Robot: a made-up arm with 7 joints. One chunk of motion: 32 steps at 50 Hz.
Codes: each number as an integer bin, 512 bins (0 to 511) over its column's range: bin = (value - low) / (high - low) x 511, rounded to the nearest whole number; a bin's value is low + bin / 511 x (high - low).
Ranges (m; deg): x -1.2..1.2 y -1.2..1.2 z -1.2..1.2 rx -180..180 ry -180..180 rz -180..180
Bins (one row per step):
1: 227 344 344 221 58 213
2: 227 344 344 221 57 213
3: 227 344 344 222 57 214
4: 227 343 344 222 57 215
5: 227 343 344 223 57 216
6: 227 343 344 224 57 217
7: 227 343 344 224 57 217
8: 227 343 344 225 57 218
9: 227 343 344 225 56 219
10: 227 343 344 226 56 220
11: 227 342 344 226 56 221
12: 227 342 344 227 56 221
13: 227 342 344 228 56 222
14: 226 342 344 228 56 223
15: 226 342 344 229 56 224
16: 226 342 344 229 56 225
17: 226 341 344 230 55 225
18: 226 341 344 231 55 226
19: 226 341 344 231 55 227
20: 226 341 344 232 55 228
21: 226 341 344 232 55 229
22: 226 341 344 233 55 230
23: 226 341 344 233 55 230
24: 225 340 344 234 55 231
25: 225 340 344 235 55 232
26: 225 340 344 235 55 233
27: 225 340 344 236 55 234
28: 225 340 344 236 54 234
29: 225 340 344 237 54 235
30: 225 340 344 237 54 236
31: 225 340 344 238 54 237
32: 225 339 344 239 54 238
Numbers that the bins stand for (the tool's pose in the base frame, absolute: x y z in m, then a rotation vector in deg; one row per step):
1: -0.1339 0.4157 0.4157 -24.31 -139.14 -29.94
2: -0.1339 0.4157 0.4157 -24.31 -139.84 -29.94
3: -0.1339 0.4157 0.4157 -23.60 -139.84 -29.24
4: -0.1339 0.4110 0.4157 -23.60 -139.84 -28.53
5: -0.1339 0.4110 0.4157 -22.90 -139.84 -27.83
6: -0.1339 0.4110 0.4157 -22.19 -139.84 -27.12
7: -0.1339 0.4110 0.4157 -22.19 -139.84 -27.12
8: -0.1339 0.4110 0.4157 -21.49 -139.84 -26.42
9: -0.1339 0.4110 0.4157 -21.49 -140.55 -25.71
10: -0.1339 0.4110 0.4157 -20.78 -140.55 -25.01
11: -0.1339 0.4063 0.4157 -20.78 -140.55 -24.31
12: -0.1339 0.4063 0.4157 -20.08 -140.55 -24.31
13: -0.1339 0.4063 0.4157 -19.37 -140.55 -23.60
14: -0.1386 0.4063 0.4157 -19.37 -140.55 -22.90
15: -0.1386 0.4063 0.4157 -18.67 -140.55 -22.19
16: -0.1386 0.4063 0.4157 -18.67 -140.55 -21.49
17: -0.1386 0.4016 0.4157 -17.96 -141.25 -21.49
18: -0.1386 0.4016 0.4157 -17.26 -141.25 -20.78
19: -0.1386 0.4016 0.4157 -17.26 -141.25 -20.08
20: -0.1386 0.4016 0.4157 -16.56 -141.25 -19.37
21: -0.1386 0.4016 0.4157 -16.56 -141.25 -18.67
22: -0.1386 0.4016 0.4157 -15.85 -141.25 -17.96
23: -0.1386 0.4016 0.4157 -15.85 -141.25 -17.96
24: -0.1432 0.3969 0.4157 -15.15 -141.25 -17.26
25: -0.1432 0.3969 0.4157 -14.44 -141.25 -16.56
26: -0.1432 0.3969 0.4157 -14.44 -141.25 -15.85
27: -0.1432 0.3969 0.4157 -13.74 -141.25 -15.15
28: -0.1432 0.3969 0.4157 -13.74 -141.96 -15.15
29: -0.1432 0.3969 0.4157 -13.03 -141.96 -14.44
30: -0.1432 0.3969 0.4157 -13.03 -141.96 -13.74
31: -0.1432 0.3969 0.4157 -12.33 -141.96 -13.03
32: -0.1432 0.3922 0.4157 -11.62 -141.96 -12.33

